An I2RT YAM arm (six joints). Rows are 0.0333 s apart.
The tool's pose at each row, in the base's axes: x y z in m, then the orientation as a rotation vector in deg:
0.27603 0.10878 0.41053 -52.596 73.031 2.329
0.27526 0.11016 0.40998 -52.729 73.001 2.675
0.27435 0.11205 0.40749 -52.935 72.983 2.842
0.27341 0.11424 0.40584 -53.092 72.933 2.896
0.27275 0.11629 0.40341 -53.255 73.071 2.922
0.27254 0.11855 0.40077 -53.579 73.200 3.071
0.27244 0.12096 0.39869 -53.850 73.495 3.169
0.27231 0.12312 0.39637 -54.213 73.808 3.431
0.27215 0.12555 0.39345 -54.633 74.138 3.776
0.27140 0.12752 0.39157 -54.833 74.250 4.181
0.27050 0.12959 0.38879 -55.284 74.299 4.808
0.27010 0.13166 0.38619 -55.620 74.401 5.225
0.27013 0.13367 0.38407 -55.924 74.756 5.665
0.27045 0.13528 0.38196 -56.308 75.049 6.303
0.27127 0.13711 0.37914 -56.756 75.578 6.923
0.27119 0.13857 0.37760 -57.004 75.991 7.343
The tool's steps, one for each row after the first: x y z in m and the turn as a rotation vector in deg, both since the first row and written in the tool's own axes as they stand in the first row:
-0.00043 0.00160 0.00022 -0.277 -0.127 0.141
0.00047 0.00470 0.00064 -0.518 -0.164 0.135
0.00053 0.00754 0.00122 -0.658 -0.198 0.070
0.00140 0.01059 0.00193 -0.817 -0.055 0.056
0.00250 0.01367 0.00313 -1.161 0.066 0.034
0.00310 0.01648 0.00451 -1.464 0.341 0.070
0.00400 0.01927 0.00572 -1.924 0.590 0.170
0.00527 0.02259 0.00706 -2.474 0.836 0.299
0.00569 0.02532 0.00765 -2.855 0.828 0.496
0.00675 0.02870 0.00819 -3.533 0.737 0.682
0.00783 0.03173 0.00912 -4.021 0.745 0.814
0.00869 0.03423 0.01036 -4.536 0.960 1.071
0.00983 0.03631 0.01159 -5.206 1.070 1.388
0.01162 0.03870 0.01335 -5.950 1.407 1.749
0.01221 0.04056 0.01417 -6.421 1.673 2.041

